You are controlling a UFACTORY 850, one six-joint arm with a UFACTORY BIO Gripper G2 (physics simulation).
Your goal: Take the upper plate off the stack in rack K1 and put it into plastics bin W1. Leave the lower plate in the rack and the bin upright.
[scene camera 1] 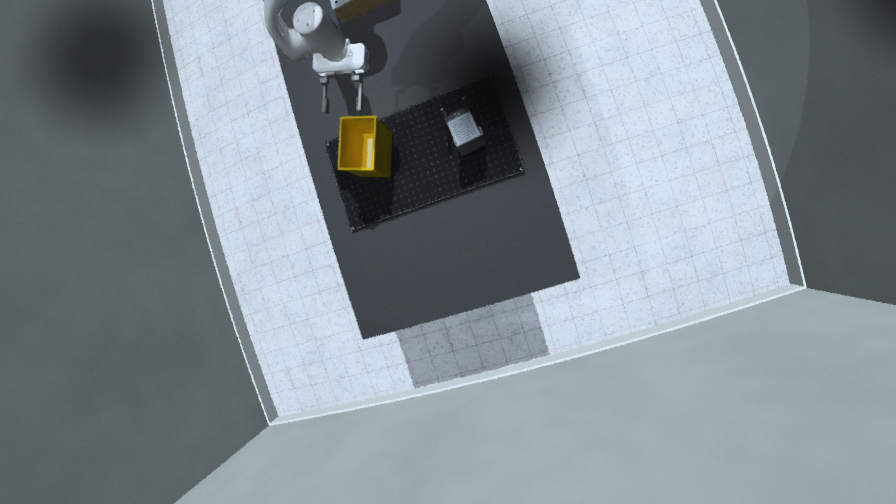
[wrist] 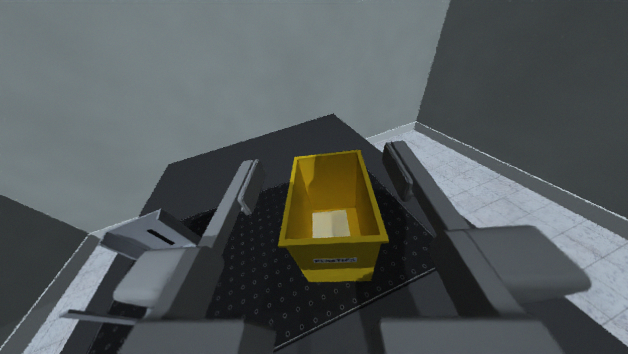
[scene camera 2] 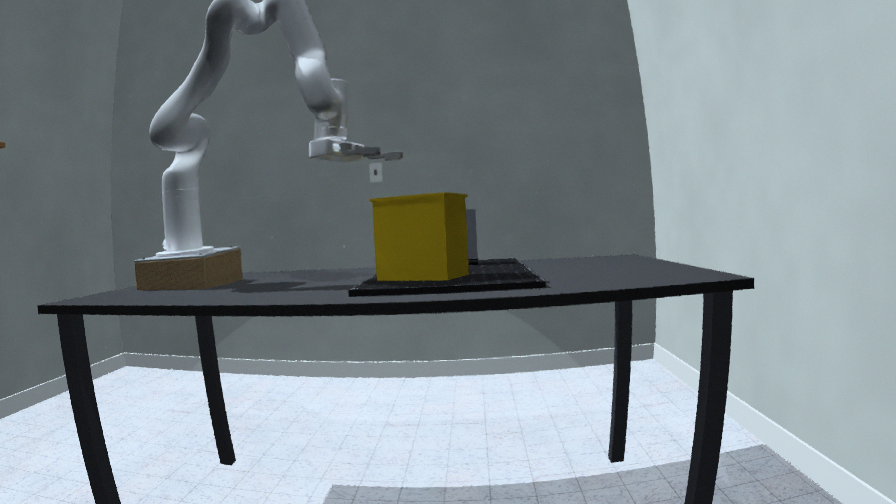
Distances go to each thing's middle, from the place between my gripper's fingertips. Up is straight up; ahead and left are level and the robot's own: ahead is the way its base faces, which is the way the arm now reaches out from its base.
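Scene:
I can see the yellow bin W1 (scene camera 2: 423, 237), which is 20 mm to the right of my hand and 60 mm ahead of it, and also 200 mm below it.

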